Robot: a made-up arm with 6 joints.
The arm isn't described. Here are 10 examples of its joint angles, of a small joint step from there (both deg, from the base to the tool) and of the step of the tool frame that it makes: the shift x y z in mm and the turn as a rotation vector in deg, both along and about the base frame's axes.
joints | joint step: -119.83 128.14 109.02 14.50 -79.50 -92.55 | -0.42 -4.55 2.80 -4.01 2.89 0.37
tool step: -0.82 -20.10 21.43 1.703 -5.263 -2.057
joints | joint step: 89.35 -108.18 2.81 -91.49 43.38 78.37 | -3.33 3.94 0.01 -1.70 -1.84 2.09
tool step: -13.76 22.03 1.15 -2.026 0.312 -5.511
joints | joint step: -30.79 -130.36 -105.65 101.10 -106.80 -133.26 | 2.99 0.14 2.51 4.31 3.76 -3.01
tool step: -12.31 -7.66 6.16 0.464 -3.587 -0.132
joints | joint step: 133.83 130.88 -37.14 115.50 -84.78 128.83 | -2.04 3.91 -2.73 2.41 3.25 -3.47
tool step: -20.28 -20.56 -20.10 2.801 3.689 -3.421
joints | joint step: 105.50 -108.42 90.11 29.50 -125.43 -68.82 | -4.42 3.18 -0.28 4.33 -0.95 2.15
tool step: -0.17 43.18 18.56 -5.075 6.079 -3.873
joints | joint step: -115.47 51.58 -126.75 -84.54 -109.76 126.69 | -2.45 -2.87 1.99 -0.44 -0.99 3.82
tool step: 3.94 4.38 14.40 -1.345 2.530 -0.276
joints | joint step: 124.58 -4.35 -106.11 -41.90 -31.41 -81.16 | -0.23 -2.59 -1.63 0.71 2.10 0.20
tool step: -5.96 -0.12 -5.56 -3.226 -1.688 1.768
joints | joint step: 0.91 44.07 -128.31 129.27 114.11 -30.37 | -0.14 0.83 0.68 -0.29 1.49 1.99
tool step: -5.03 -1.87 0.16 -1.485 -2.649 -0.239
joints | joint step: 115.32 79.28 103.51 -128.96 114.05 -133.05 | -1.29 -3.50 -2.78 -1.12 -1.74 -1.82
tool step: 5.90 20.00 6.58 -0.382 0.249 5.237
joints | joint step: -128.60 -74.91 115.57 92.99 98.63 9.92 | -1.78 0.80 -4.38 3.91 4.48 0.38
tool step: -19.63 -8.85 20.44 -2.991 3.983 -2.716
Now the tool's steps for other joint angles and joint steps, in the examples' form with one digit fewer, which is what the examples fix.
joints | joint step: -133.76 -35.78 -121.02 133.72 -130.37 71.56 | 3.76 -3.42 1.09 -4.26 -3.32 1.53
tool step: 4.8 -9.2 8.9 4.62 -2.24 -3.82
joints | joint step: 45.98 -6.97 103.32 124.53 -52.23 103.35 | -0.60 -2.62 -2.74 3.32 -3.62 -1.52
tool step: -3.9 1.7 -8.7 3.60 3.07 2.74
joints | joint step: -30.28 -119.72 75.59 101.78 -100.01 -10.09 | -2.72 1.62 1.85 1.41 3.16 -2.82
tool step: 2.6 -12.6 -32.8 -2.45 0.86 -0.84
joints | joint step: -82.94 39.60 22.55 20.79 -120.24 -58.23 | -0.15 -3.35 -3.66 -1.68 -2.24 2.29
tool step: -18.7 -12.8 11.2 -3.93 0.31 -4.05
